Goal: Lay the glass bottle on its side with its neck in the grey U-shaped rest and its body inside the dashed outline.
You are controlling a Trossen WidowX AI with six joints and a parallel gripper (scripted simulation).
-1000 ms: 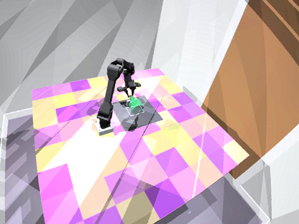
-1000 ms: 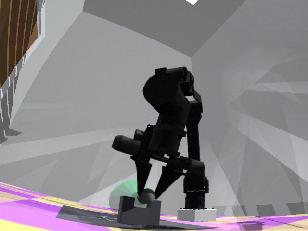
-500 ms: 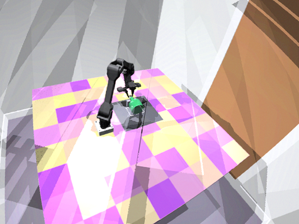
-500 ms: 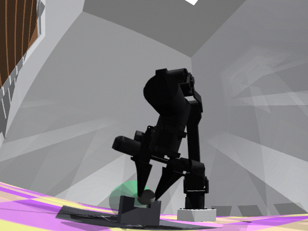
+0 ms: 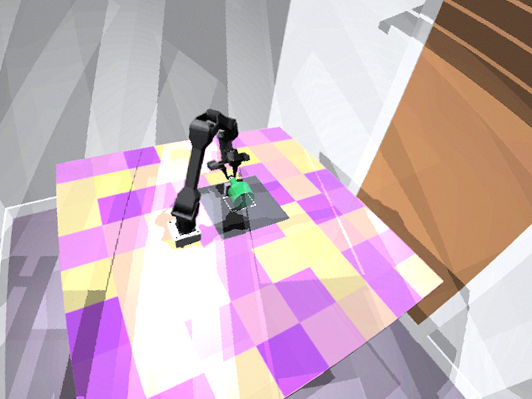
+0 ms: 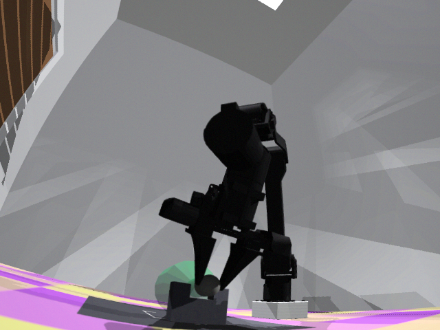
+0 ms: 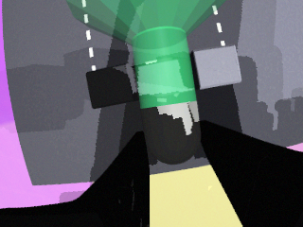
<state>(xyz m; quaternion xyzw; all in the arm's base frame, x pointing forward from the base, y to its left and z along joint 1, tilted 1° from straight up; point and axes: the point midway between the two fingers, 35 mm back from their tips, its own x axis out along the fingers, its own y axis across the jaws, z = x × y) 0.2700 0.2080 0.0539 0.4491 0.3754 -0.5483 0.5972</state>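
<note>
My gripper tip is 50 mm to the left of the green glass bottle. Round my gripper tip: dark grey mat: 110 mm to the right, 50 mm below.
</note>
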